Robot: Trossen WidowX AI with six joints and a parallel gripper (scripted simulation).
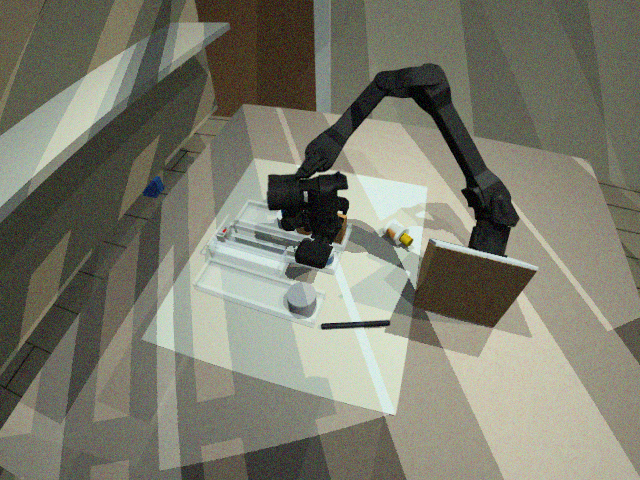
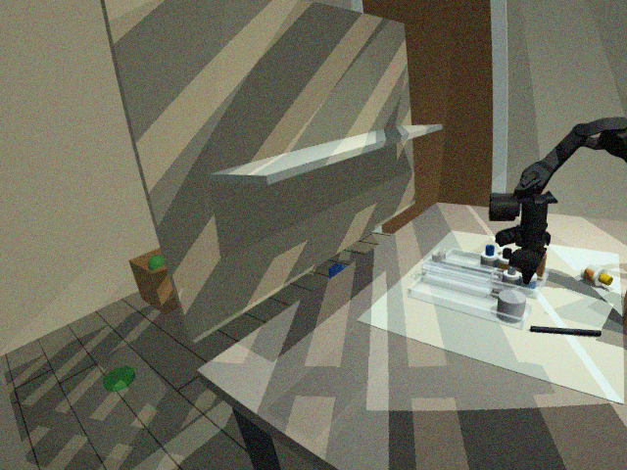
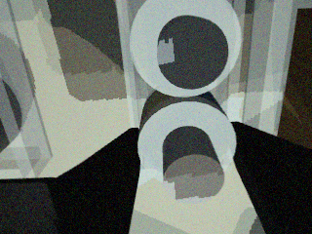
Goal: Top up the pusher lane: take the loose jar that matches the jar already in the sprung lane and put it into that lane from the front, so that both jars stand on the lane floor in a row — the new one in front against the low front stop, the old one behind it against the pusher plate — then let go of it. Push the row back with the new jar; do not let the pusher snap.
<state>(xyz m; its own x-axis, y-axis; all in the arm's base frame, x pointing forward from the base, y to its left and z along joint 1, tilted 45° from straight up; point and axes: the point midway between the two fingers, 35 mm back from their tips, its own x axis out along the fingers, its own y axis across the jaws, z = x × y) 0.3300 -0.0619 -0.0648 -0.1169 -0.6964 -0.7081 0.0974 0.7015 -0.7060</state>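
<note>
Right now the grey cylinder is 130 mm to the left of my gripper tip, 20 mm ahead of it and 10 mm below it. From my gripper tip the other things lie so: black rod (150 mm to the left, 100 mm behind, 30 mm below).
</note>
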